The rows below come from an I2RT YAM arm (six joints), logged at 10 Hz.
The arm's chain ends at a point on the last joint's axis. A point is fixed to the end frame.
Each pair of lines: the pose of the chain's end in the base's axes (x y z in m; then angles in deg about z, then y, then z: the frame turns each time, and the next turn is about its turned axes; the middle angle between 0 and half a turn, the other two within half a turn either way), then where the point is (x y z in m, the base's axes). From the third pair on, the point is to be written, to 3 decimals.
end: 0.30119 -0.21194 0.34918 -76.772 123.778 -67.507
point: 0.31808 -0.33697 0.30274
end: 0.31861 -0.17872 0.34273 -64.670 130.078 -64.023
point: 0.35692 -0.29248 0.28218
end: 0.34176 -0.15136 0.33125 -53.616 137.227 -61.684
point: 0.395 -0.249 0.256
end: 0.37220 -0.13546 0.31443 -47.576 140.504 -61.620
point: 0.432 -0.224 0.233
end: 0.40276 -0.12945 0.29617 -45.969 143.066 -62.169
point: 0.463 -0.213 0.210
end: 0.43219 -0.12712 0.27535 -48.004 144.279 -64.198
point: 0.489 -0.211 0.187
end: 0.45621 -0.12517 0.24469 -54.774 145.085 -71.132
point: 0.506 -0.213 0.156
